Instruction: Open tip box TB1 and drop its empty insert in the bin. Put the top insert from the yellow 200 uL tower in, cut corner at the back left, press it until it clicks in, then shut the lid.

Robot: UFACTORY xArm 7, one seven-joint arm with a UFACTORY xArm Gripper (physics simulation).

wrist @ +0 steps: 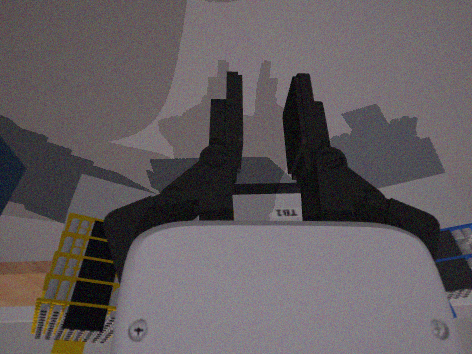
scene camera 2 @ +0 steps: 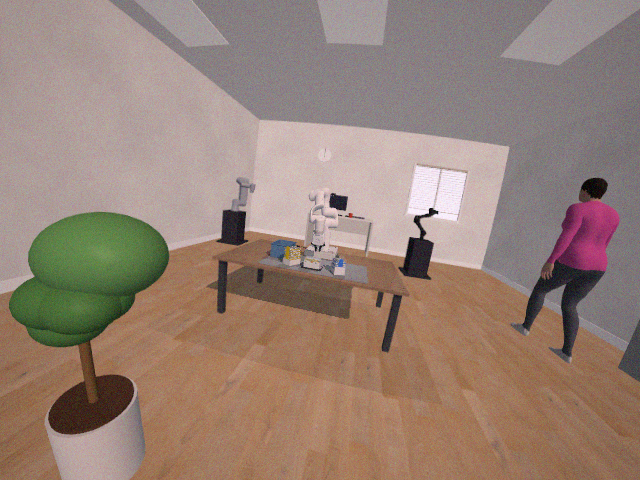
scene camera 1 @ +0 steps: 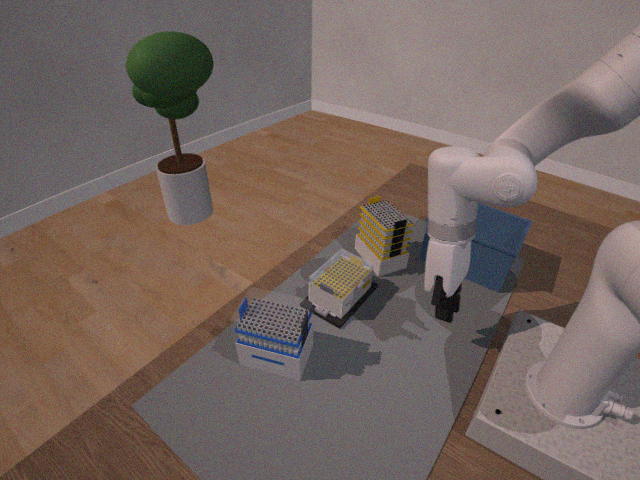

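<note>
Tip box TB1 [scene camera 1: 330, 302] [scene camera 2: 311, 265] [wrist: 252, 204] is a white box on a dark base in the middle of the grey mat. A yellow insert shows in it through a clear lid, which looks shut. The yellow tower [scene camera 1: 388, 240] [scene camera 2: 292, 254] [wrist: 67, 267] stands behind it in scene camera 1, several yellow-edged inserts high, with its top insert [scene camera 1: 382, 211] uncovered. The blue bin [scene camera 1: 498, 232] [scene camera 2: 280, 249] [wrist: 7, 172] stands beyond the gripper. My gripper [scene camera 1: 445, 316] [wrist: 263, 93] is partly open and empty, above the mat on the robot's side of TB1, touching nothing.
A blue tip tower [scene camera 1: 273, 330] [scene camera 2: 338, 265] [wrist: 460, 257] stands on the mat [scene camera 1: 310, 423], on the other side of TB1 from the yellow tower. The robot base [scene camera 1: 584, 449] is at the right in scene camera 1. A person [scene camera 2: 588, 232] stands away from the table.
</note>
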